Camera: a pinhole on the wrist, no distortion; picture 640 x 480 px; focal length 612.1 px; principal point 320.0 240.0 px. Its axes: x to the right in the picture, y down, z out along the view. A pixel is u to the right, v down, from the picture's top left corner.
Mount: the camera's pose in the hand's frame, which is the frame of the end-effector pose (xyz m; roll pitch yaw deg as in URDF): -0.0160 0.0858 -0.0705 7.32 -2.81 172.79
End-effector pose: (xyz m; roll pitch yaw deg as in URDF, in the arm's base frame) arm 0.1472 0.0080 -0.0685 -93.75 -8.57 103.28
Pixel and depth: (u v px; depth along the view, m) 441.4 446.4 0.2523
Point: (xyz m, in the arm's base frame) -0.0258 -0.0854 -0.1280
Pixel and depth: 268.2 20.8 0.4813
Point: -0.2331 0.0461 -0.3862
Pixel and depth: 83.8 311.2 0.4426
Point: -0.2471 0.1072 -0.1321
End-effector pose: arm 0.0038 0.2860 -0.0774 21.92 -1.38 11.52
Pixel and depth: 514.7 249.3 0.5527
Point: -0.1553 0.2254 0.4322
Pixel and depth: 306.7 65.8 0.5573
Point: 0.0179 0.4045 0.4660
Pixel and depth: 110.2 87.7 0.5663
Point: 0.2008 0.4038 0.4577
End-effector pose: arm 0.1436 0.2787 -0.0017 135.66 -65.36 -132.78
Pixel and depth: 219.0 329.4 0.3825
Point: -0.1793 0.3238 -0.0162
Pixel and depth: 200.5 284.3 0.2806
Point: -0.0783 0.3499 0.0125
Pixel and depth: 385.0 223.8 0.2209
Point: -0.0028 0.4011 -0.0329
